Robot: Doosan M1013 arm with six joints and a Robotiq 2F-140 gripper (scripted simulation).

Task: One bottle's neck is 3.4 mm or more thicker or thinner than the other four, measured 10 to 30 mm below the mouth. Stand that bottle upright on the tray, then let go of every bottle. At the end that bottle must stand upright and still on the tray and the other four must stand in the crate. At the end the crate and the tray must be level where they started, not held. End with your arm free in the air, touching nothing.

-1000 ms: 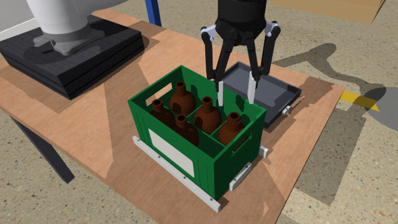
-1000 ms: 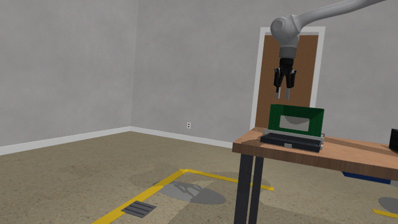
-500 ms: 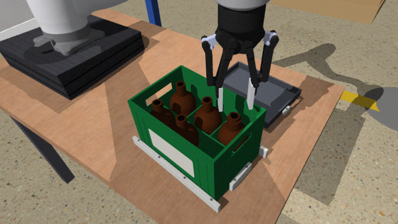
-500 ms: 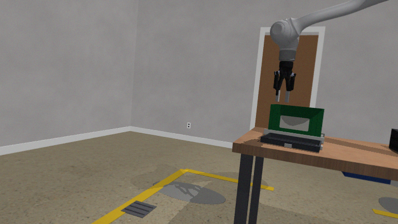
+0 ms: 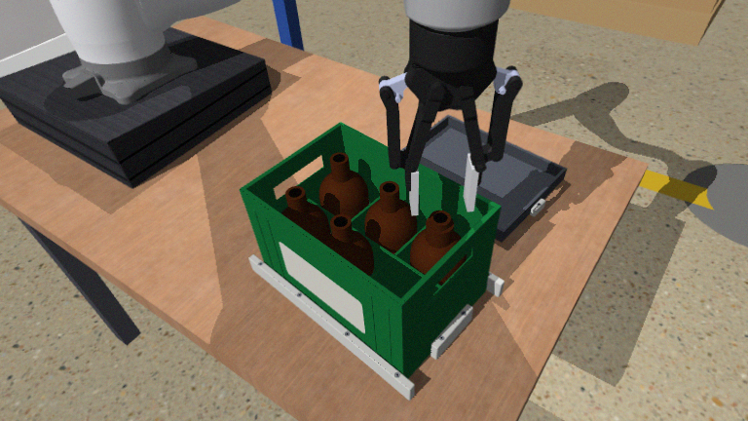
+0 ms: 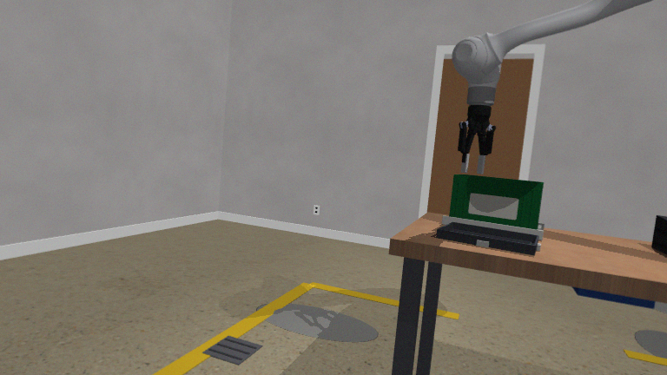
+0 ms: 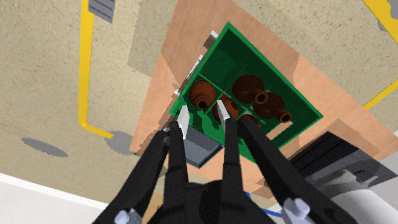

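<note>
Now: hand 9 cm past the crate, 2 cm to the left of it and 13 cm above it. Round my hand: grey tray: 6 cm behind, 26 cm to the left, 20 cm below.
</note>
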